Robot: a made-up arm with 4 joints. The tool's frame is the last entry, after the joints. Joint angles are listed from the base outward. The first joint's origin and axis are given. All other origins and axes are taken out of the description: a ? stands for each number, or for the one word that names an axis. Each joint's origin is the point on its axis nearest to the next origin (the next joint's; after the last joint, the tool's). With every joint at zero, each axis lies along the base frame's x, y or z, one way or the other. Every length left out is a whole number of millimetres.
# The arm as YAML. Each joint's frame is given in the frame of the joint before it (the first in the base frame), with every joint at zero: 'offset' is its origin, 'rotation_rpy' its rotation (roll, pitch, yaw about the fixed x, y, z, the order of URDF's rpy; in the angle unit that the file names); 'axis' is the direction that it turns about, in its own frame. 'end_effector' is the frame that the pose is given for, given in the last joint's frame.
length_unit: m
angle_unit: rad
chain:
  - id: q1
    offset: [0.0, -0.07, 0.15]
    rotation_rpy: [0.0, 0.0, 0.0]
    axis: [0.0, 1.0, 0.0]
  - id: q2
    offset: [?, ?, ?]
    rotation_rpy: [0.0, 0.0, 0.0]
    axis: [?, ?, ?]
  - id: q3
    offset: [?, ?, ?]
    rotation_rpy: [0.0, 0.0, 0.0]
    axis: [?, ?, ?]
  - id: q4
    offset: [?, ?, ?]
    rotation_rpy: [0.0, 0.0, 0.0]
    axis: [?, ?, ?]
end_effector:
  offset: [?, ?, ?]
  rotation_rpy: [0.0, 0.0, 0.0]
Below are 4 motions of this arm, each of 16 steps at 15 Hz.
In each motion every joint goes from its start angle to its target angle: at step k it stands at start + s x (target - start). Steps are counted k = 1, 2, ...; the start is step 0. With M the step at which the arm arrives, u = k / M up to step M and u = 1 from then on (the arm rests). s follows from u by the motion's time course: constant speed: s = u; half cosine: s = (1 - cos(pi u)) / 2; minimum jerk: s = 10 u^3 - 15 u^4 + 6 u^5.
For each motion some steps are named. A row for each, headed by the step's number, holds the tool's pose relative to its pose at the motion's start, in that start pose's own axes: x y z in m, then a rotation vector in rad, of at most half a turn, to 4 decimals.
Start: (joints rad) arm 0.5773 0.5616 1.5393 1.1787
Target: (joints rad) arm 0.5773 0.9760 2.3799 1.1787
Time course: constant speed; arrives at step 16
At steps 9, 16:
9: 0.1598 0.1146 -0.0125 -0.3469 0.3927 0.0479
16: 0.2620 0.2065 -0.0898 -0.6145 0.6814 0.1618

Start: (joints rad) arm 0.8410 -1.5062 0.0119 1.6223
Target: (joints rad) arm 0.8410 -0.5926 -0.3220 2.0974
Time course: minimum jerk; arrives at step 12
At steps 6, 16:
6: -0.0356 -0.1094 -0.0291 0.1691 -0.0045 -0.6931
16: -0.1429 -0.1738 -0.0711 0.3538 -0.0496 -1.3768

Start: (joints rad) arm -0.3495 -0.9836 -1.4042 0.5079
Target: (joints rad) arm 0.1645 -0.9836 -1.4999 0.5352
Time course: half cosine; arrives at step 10
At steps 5, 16:
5: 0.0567 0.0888 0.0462 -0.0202 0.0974 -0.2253
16: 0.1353 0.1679 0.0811 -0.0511 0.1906 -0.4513

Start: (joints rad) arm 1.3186 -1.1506 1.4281 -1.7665
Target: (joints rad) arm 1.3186 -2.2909 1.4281 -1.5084
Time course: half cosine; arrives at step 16
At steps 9, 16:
9: 0.2634 -0.0464 -0.0745 0.0798 0.6695 -0.0514
16: 0.3872 -0.0544 -0.2168 0.0751 1.1250 -0.0680

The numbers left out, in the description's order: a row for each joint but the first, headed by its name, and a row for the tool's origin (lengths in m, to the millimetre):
q2: xyz -0.3 0.0 -0.21, axis 0.0 0.0 -1.0
q3: xyz 0.1 -0.06 0.0, axis 0.0 1.0 0.0
q4: xyz -0.19 0.0 0.34, axis 0.0 0.0 -1.0
tool: xyz 0.04 0.06 0.0

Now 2 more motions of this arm.
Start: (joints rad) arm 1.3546 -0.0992 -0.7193 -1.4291
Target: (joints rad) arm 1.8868 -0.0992 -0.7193 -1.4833
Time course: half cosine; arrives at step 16
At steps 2, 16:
2: 0.0010 -0.0063 0.0107 0.0202 0.0013 0.0007
16: 0.0270 -0.2278 0.2273 0.5306 0.0212 0.0182

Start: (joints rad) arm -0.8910 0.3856 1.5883 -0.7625
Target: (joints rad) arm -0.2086 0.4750 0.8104 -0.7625
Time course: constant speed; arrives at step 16
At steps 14, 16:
14: -0.1214 0.1431 -0.1082 -0.0961 -0.0918 -0.2545
16: -0.1332 0.1707 -0.1173 -0.1215 -0.0940 -0.2920

